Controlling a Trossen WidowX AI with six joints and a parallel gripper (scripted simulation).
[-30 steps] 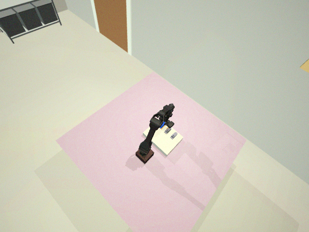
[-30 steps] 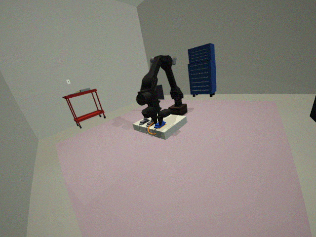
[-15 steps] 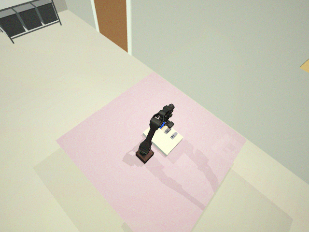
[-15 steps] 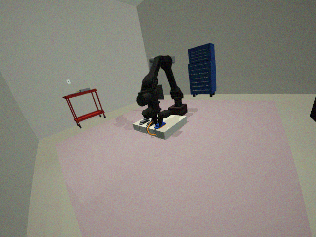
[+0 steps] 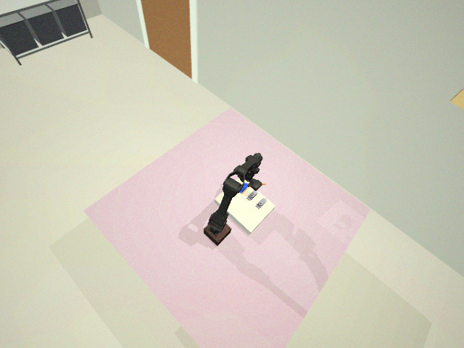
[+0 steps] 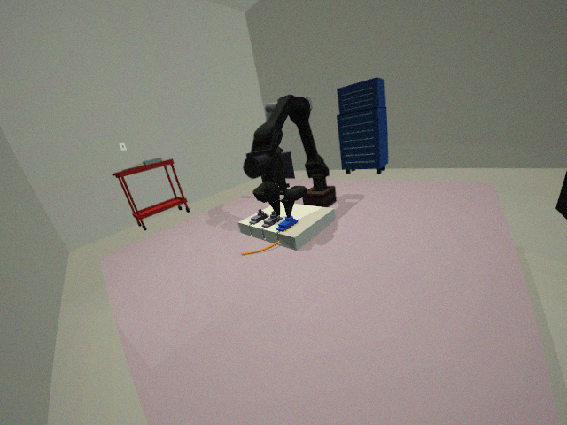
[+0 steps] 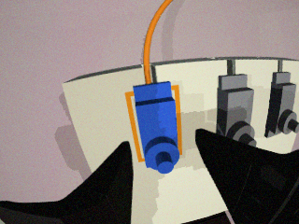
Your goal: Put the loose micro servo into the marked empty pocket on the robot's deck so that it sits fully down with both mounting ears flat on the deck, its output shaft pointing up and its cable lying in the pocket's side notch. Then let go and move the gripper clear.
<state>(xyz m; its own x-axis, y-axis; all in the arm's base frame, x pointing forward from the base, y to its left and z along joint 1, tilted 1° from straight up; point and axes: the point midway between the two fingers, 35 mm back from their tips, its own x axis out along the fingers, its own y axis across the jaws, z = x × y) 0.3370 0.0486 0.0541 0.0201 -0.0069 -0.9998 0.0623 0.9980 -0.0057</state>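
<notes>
My gripper tip is now 12 cm past the white deck, 7 cm to the left of it and 6 cm above it.
</notes>
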